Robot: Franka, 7 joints.
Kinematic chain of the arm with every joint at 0, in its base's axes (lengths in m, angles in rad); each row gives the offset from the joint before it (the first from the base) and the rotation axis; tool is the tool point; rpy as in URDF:
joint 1: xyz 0 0 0.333 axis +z
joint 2: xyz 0 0 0 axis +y
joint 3: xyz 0 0 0.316 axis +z
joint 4: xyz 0.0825 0 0 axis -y
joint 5: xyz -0.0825 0 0.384 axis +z
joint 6: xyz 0 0 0 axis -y
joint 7: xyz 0.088 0 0 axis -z
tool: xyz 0 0 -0.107 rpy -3.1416 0 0
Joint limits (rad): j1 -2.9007..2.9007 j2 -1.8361..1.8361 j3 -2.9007..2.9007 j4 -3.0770..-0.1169 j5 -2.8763..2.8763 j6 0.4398..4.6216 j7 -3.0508..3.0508
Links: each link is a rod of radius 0.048 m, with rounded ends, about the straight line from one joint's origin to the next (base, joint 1, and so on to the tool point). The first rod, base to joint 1, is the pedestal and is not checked.
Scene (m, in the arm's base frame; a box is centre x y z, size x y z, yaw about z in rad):
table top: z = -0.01
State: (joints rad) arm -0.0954 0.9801 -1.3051 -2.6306 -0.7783 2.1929 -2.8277
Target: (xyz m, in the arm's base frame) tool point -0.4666 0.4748 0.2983
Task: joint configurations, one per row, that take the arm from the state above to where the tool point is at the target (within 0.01 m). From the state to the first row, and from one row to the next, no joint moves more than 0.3 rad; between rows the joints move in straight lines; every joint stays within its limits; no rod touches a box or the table.
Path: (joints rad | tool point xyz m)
1: -0.2825 0.7288 -1.5292 -2.4889 -0.7895 2.2129 -2.8277 | -0.1660 -0.4153 0.2915
2: -0.4695 0.4775 -1.7533 -2.3472 -0.8008 2.2329 -2.8277 | -0.3087 -0.3858 0.3806
3: -0.6566 0.2261 -1.9775 -2.2055 -0.8120 2.2529 -2.8277 | -0.4654 -0.2560 0.4424
4: -0.8437 -0.0252 -2.2016 -2.0638 -0.8232 2.2730 -2.8277 | -0.5730 -0.0345 0.4516
5: -1.0308 -0.2765 -2.4257 -1.9221 -0.8345 2.2930 -2.8277 | -0.5796 0.2317 0.4003
6: -1.2178 -0.5278 -2.6498 -1.7804 -0.8457 2.3130 -2.8277 | -0.4666 0.4748 0.2983

